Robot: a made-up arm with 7 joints.
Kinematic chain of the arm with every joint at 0, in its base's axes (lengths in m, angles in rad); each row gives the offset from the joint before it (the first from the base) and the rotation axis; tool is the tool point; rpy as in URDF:
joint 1: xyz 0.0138 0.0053 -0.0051 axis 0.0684 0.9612 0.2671
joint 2: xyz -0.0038 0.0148 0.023 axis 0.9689 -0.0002 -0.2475
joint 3: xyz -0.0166 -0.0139 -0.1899 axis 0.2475 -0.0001 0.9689
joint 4: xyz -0.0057 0.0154 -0.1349 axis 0.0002 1 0
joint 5: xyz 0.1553 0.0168 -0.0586 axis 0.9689 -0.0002 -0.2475
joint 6: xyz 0.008 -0.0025 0.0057 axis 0.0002 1 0
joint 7: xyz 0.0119 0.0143 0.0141 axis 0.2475 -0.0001 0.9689
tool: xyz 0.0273 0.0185 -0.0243 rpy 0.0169 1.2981 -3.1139
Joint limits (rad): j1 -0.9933..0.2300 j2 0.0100..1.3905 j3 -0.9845..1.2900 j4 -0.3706..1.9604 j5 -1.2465..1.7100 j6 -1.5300..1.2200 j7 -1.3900..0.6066
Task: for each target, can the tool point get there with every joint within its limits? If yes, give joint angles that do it. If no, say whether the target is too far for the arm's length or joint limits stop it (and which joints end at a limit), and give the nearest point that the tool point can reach.
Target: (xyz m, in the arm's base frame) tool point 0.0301 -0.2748 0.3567
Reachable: no: joint limits stop it (at a limit: joint 1, joint 2, joint 4) | nearest point 0.2416 -0.1890 -0.0496 | short by 0.466 m
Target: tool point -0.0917 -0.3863 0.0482
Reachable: no: joint limits stop it (at a limit: joint 1, joint 2, joint 3, joint 4) | nearest point 0.2064 -0.2175 -0.0897 | short by 0.369 m
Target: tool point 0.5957 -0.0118 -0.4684
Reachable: no: too far | nearest point 0.4269 -0.0020 -0.3323 | short by 0.217 m
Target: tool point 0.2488 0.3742 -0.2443
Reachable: yes | joints -0.5037 0.6703 0.6679 0.9554 -0.3023 -0.8831 -0.9512
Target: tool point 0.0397 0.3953 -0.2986
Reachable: yes | joints 0.0095 0.6404 0.8127 1.0046 -0.0550 -1.1771 -0.8111
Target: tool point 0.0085 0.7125 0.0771
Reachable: no: too far | nearest point 0.0055 0.5521 0.0339 | short by 0.166 m
